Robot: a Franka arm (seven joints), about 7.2 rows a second.
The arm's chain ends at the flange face. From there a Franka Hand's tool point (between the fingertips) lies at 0.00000 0.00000 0.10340 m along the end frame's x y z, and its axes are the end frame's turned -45 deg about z.
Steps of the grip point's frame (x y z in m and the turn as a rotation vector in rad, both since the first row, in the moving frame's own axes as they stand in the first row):
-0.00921, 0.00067, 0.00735, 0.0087, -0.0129, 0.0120
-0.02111, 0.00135, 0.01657, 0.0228, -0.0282, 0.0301
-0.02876, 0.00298, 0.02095, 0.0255, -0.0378, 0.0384
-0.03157, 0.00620, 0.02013, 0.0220, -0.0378, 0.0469
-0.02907, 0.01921, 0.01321, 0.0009, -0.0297, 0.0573
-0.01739, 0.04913, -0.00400, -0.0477, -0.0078, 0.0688
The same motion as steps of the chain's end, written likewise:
-0.00446, 0.00669, 0.00736, -0.0030, -0.0153, 0.0120
-0.01024, 0.01554, 0.01664, -0.0038, -0.0361, 0.0301
-0.01359, 0.02163, 0.02106, -0.0087, -0.0448, 0.0384
-0.01354, 0.02566, 0.02023, -0.0112, -0.0423, 0.0469
-0.00468, 0.03210, 0.01326, -0.0204, -0.0216, 0.0573
0.01967, 0.04288, -0.00388, -0.0392, 0.0282, 0.0688

